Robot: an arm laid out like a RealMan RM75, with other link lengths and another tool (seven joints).
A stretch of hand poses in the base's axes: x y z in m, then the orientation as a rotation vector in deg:
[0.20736 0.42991 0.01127 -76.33 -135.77 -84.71]
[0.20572 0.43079 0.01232 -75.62 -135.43 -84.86]
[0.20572 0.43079 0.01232 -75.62 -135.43 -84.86]
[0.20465 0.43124 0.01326 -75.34 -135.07 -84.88]
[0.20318 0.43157 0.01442 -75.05 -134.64 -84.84]
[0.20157 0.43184 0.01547 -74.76 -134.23 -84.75]
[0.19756 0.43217 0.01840 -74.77 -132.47 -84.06]
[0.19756 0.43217 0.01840 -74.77 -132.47 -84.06]
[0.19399 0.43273 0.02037 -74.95 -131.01 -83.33]
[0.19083 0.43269 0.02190 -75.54 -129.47 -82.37]
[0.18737 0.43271 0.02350 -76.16 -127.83 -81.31]
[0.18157 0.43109 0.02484 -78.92 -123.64 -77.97]
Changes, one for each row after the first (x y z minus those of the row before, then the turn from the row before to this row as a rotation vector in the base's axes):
[-0.00164 0.00088 0.00105 0.40 0.12 0.49]
[0.00000 0.00000 0.00000 0.00 0.00 0.00]
[-0.00107 0.00045 0.00094 0.29 0.20 0.22]
[-0.00147 0.00033 0.00116 0.32 0.28 0.25]
[-0.00161 0.00027 0.00105 0.29 0.30 0.26]
[-0.00401 0.00033 0.00293 0.91 1.49 0.31]
[0.00000 0.00000 0.00000 0.00 0.00 0.00]
[-0.00357 0.00056 0.00197 0.67 1.34 0.17]
[-0.00316 -0.00004 0.00153 0.55 1.53 -0.07]
[-0.00346 0.00002 0.00160 0.57 1.66 -0.07]
[-0.00580 -0.00162 0.00134 0.93 4.63 -0.94]

